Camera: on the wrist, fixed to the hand. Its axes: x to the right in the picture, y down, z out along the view.
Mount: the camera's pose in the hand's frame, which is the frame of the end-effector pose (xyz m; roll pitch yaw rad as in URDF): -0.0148 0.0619 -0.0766 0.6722 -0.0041 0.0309
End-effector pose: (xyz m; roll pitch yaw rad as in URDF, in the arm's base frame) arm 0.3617 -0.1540 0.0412 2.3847 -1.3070 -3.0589
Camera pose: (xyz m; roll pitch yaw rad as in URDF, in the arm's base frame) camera 0.4606 -0.1534 0.0525 -3.1259 -1.3240 3.1207
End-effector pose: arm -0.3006 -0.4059 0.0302 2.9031 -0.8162 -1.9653
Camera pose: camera -0.3106 -0.3205 0.0804 -2.6747 -0.8190 -2.0107
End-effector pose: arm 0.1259 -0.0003 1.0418 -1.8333 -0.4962 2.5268
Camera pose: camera 0.1729 0.0767 0.9997 -1.1589 -0.4653 2.5223
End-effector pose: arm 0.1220 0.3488 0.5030 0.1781 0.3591 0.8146
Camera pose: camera 0.0428 0.3734 0.4479 0.8613 0.3494 0.8462
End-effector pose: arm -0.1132 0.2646 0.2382 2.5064 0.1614 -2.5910
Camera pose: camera -0.1165 0.2677 0.3377 -3.1088 0.1463 -2.6186
